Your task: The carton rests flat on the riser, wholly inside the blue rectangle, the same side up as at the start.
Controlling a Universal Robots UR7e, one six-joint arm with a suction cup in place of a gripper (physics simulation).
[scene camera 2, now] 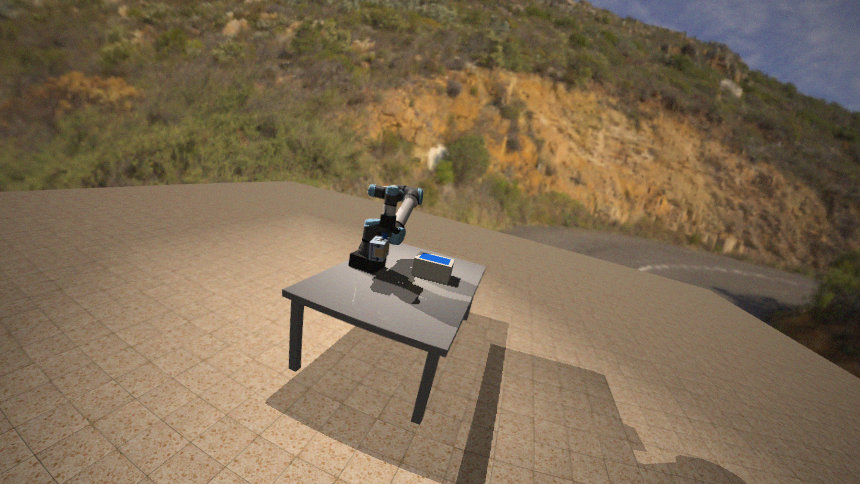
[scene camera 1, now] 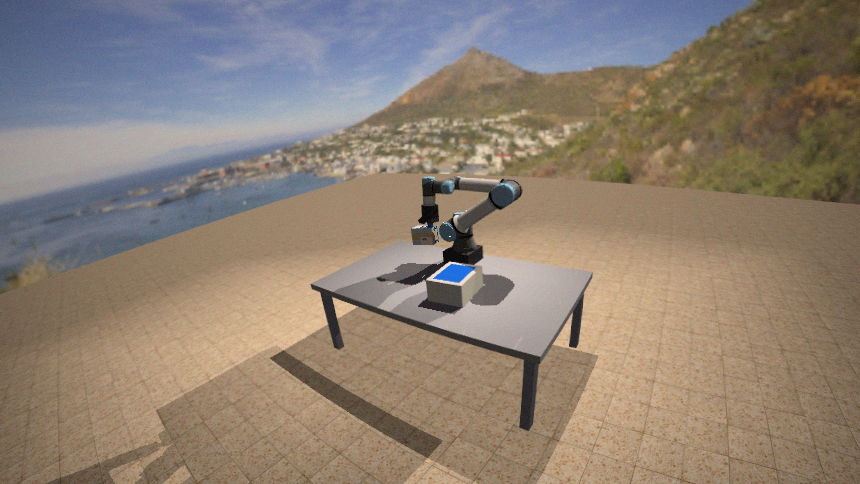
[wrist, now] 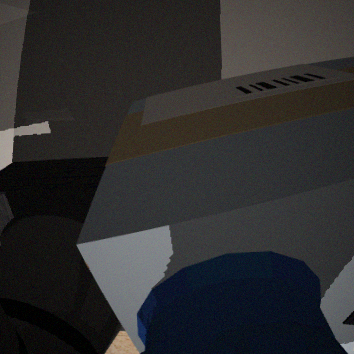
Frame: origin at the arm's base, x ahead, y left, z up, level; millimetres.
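Seen in the pictures: hand at its tool point: [scene camera 2: 385,239] [scene camera 1: 431,229] [wrist: 209,274]; arm's base at its link origin: [scene camera 2: 368,253] [scene camera 1: 464,248] [wrist: 63,277].
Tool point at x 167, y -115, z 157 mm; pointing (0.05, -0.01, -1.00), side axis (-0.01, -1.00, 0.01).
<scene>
Pixels of each thing's top centre, then the offset from my tool point to it. Level surfaces: height alone.
- carton at its top centre: [scene camera 2: 381,238] [scene camera 1: 424,225] dz +15, dx +1, dy -54 mm
- riser at its top centre: [scene camera 1: 454,272] [scene camera 2: 435,258] dz -124, dx +208, dy +357 mm
- blue rectangle at its top centre: [scene camera 1: 454,272] [scene camera 2: 435,258] dz -124, dx +208, dy +357 mm
- grey table at its surface level: dz -244 mm
The carton [scene camera 1: 423,235] [scene camera 2: 378,248] [wrist: 215,200] is a grey box with a brown band and a barcode label on its side. It hangs in the air from my blue suction cup [scene camera 1: 430,225] [wrist: 232,300], which is on its top face. My gripper is shut on the carton, high above the table and to the left of the riser in scene camera 1. The riser [scene camera 1: 444,293] [scene camera 2: 431,270] is a beige block on the table. The blue rectangle [scene camera 1: 454,272] [scene camera 2: 435,258] lies on its top face, with nothing on it.
The grey table [scene camera 1: 529,300] [scene camera 2: 361,300] stands on a tiled floor. The arm's black base [scene camera 1: 462,254] [scene camera 2: 367,260] is on the table behind the riser in scene camera 1. Shadows of the arm and carton fall on the tabletop beside the riser.
</scene>
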